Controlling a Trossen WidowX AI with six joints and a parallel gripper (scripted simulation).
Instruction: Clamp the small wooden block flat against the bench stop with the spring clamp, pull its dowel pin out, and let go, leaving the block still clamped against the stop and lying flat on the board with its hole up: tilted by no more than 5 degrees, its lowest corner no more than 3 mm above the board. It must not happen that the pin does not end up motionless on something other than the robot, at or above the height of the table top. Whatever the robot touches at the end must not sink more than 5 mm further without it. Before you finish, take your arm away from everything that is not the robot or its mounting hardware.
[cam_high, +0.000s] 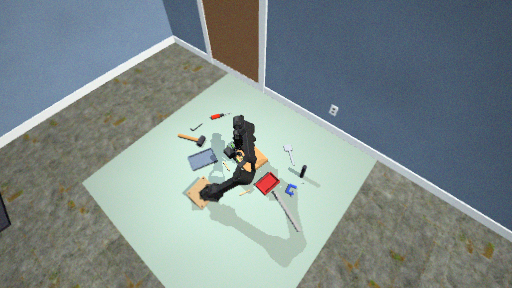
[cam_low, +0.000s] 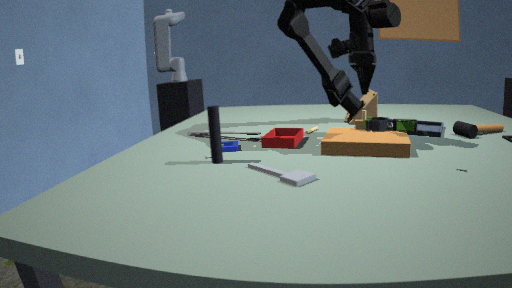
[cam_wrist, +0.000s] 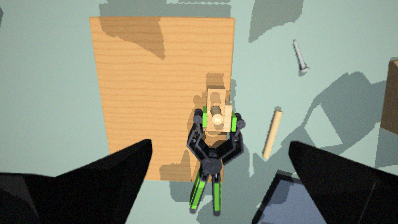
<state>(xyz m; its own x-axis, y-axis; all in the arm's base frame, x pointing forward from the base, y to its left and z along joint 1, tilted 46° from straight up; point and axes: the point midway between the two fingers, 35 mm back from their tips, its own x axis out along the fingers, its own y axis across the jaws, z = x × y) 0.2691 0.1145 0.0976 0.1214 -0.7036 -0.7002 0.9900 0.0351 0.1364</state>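
My hand is 100 mm above the dowel pin. Round my hand: wooden board (60 mm ahead, 140 mm below); then screw (110 mm behind, 40 mm to the right, 150 mm below); then small wooden block (120 mm below).
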